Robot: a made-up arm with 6 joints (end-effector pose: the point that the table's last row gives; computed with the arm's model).
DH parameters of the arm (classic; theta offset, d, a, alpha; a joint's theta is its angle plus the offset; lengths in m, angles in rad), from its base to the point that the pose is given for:
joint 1: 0 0.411 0 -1.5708
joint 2: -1.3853 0 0.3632 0
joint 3: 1.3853 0 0.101 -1.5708
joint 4: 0 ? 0 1.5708
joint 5: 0 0 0.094 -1.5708
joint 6: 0 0.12 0 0
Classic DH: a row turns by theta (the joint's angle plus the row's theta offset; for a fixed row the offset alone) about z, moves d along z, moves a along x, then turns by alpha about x.
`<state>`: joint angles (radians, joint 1 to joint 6).
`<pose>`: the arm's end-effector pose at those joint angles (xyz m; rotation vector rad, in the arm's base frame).
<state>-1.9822 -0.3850 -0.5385 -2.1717 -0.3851 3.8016</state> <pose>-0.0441 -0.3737 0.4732 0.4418 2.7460 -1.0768</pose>
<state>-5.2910 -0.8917 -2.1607 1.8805 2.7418 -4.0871</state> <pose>-0.2942 -0.2183 1.0705 -2.7525 -0.9418 0.5887</pose>
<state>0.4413 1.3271 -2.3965 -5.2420 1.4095 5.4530</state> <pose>0.7534 0.4545 0.2067 -1.9046 -0.9170 0.1291</pose>
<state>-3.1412 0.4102 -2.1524 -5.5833 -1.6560 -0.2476</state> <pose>-0.5091 0.0717 0.9536 -0.7275 0.1577 -0.2055</pose>
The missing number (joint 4, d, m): 0.446
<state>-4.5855 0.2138 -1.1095 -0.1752 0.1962 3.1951</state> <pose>-0.1006 0.6939 0.5136 -2.0015 1.5824 0.6333</pose>
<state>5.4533 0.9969 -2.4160 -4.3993 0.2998 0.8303</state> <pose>0.5899 -0.7215 0.5429 0.1228 1.6701 -0.7199</pose>
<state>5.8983 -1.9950 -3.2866 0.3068 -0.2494 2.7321</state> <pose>-0.6537 0.2255 -0.1474 -0.2889 -2.3628 -0.1486</pose>
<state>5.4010 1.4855 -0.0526 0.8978 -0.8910 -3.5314</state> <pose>-0.1275 -0.0327 0.1189 -0.9451 -1.9952 0.4418</pose>
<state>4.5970 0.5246 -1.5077 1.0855 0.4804 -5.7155</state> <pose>-0.1162 -0.7877 0.4509 -0.0258 2.5835 -1.0278</pose>
